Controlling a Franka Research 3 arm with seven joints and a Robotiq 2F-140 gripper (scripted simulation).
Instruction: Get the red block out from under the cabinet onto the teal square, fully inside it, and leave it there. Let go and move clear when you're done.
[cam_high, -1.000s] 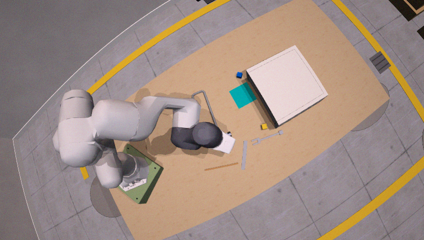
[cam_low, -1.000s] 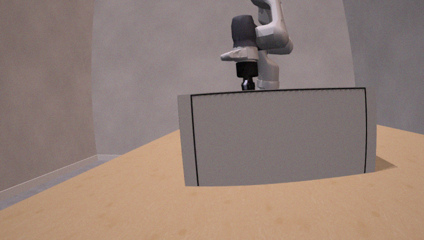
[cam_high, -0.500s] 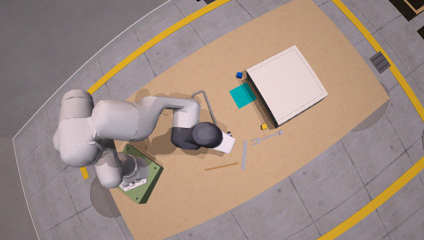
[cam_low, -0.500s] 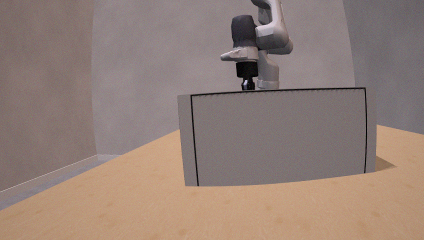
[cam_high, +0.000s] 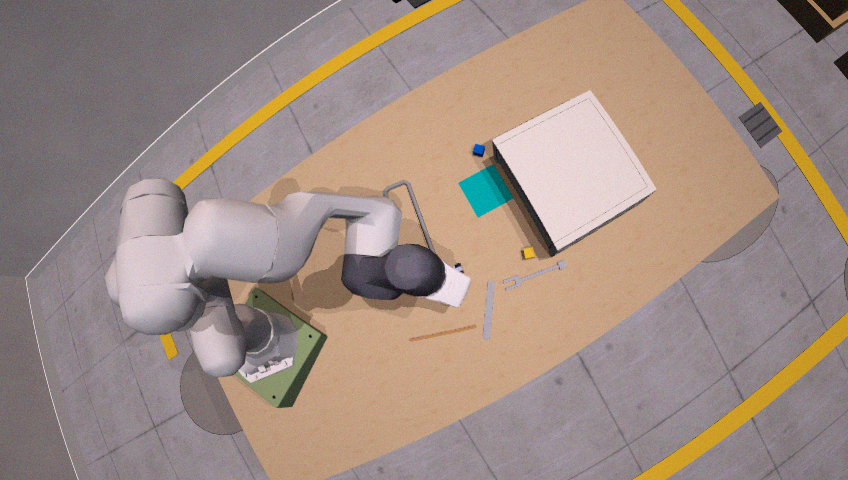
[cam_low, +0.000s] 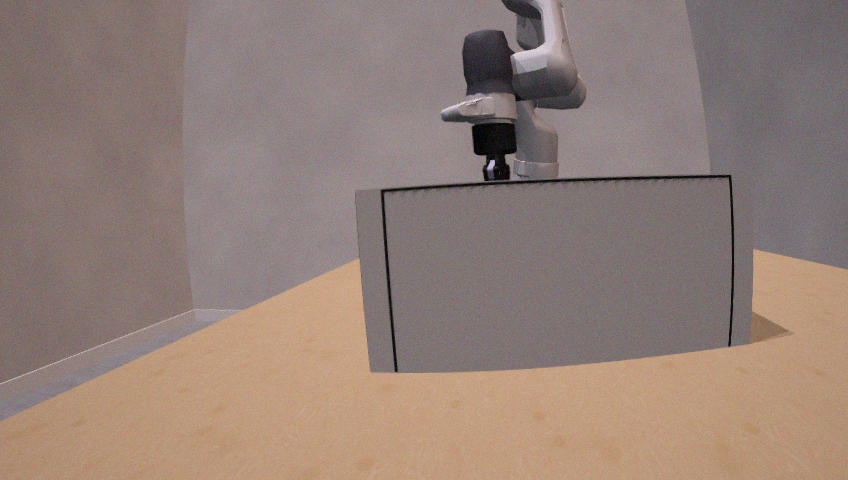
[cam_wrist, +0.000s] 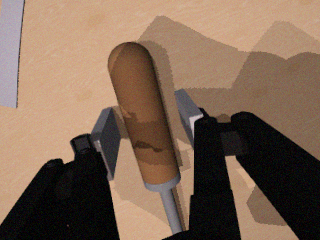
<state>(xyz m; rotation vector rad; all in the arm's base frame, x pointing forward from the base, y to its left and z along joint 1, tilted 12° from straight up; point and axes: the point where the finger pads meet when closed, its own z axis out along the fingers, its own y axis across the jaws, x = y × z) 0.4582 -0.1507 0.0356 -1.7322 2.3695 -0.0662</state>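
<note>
The hook tool lies 10 mm ahead of my hand, 130 mm to the left of it and 20 mm below it. Round my hand: yellow block (220 mm ahead, 80 mm to the right, 20 mm below); then grey bar (50 mm ahead, 120 mm to the right, 30 mm below); then thin wooden stick (80 mm behind, 100 mm to the right, 30 mm below).
</note>
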